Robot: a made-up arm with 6 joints. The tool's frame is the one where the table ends. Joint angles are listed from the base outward.
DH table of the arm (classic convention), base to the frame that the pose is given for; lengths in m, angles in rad. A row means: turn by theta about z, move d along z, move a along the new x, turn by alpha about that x. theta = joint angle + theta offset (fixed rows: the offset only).
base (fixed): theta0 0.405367, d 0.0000, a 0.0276, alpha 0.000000
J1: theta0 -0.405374, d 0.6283, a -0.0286, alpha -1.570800
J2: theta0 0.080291, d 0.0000, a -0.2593, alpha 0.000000
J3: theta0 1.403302, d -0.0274, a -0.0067, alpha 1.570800
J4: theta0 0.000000, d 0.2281, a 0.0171, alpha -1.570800
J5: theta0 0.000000, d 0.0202, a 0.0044, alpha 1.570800
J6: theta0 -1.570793, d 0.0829, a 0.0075, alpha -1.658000
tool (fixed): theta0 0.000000, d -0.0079, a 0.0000, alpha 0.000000
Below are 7 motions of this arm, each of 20 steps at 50 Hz.
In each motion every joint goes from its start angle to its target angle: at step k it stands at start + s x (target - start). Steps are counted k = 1, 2, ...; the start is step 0. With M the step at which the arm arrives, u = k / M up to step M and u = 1 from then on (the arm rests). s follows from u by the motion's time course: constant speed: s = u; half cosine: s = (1 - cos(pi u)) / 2; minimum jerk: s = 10 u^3 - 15 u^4 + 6 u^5.
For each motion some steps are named. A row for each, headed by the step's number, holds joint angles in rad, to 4 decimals.
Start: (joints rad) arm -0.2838 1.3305 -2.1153 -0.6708 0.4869 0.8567
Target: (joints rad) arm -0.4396 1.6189 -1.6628 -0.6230 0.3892 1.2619
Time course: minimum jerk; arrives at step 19
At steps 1, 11, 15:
1: -0.2840 1.3309 -2.1147 -0.6707 0.4868 0.8572
11: -0.3844 1.5167 -1.8232 -0.6399 0.4238 1.1183
15: -0.4293 1.5998 -1.6928 -0.6262 0.3957 1.2350

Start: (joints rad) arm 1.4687 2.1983 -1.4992 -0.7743 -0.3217 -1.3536
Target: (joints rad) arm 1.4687 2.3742 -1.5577 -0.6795 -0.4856 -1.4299
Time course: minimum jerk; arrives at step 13
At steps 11, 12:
11: 1.4687 2.3692 -1.5560 -0.6822 -0.4809 -1.4277
12: 1.4687 2.3735 -1.5575 -0.6799 -0.4849 -1.4296

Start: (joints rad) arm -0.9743 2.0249 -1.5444 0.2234 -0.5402 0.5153
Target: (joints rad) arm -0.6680 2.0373 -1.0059 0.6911 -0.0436 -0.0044
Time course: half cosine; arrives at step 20
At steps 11, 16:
11: -0.7972 2.0321 -1.2330 0.4938 -0.2531 0.2148
16: -0.6972 2.0361 -1.0573 0.6464 -0.0910 0.0452

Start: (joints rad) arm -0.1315 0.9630 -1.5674 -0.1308 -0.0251 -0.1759
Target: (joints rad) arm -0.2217 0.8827 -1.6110 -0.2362 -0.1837 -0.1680
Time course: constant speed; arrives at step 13
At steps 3, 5, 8, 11, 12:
3: -0.1523 0.9445 -1.5775 -0.1551 -0.0617 -0.1741
5: -0.1662 0.9321 -1.5842 -0.1713 -0.0861 -0.1729
8: -0.1870 0.9136 -1.5942 -0.1957 -0.1227 -0.1710
11: -0.2078 0.8951 -1.6043 -0.2200 -0.1593 -0.1692
12: -0.2148 0.8889 -1.6076 -0.2281 -0.1715 -0.1686

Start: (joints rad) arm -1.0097 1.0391 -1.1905 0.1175 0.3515 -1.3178
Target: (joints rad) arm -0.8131 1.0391 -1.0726 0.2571 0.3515 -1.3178
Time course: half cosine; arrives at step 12
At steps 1, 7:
1: -1.0064 1.0391 -1.1885 0.1199 0.3515 -1.3178
7: -0.8860 1.0391 -1.1163 0.2054 0.3515 -1.3178

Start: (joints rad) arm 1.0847 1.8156 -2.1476 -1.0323 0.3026 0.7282
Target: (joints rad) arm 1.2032 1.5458 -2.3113 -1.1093 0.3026 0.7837
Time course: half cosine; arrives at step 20
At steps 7, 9, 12, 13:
7: 1.1171 1.7419 -2.1923 -1.0533 0.3026 0.7434
9: 1.1347 1.7018 -2.2166 -1.0648 0.3026 0.7516
12: 1.1623 1.6390 -2.2547 -1.0827 0.3026 0.7645
13: 1.1708 1.6195 -2.2666 -1.0883 0.3026 0.7685

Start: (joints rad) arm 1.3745 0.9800 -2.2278 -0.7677 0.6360 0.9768
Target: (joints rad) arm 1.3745 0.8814 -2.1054 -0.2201 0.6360 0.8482
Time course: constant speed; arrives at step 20
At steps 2, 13, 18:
2: 1.3745 0.9701 -2.2156 -0.7129 0.6360 0.9639
13: 1.3745 0.9159 -2.1482 -0.4118 0.6360 0.8932
18: 1.3745 0.8913 -2.1176 -0.2749 0.6360 0.8611

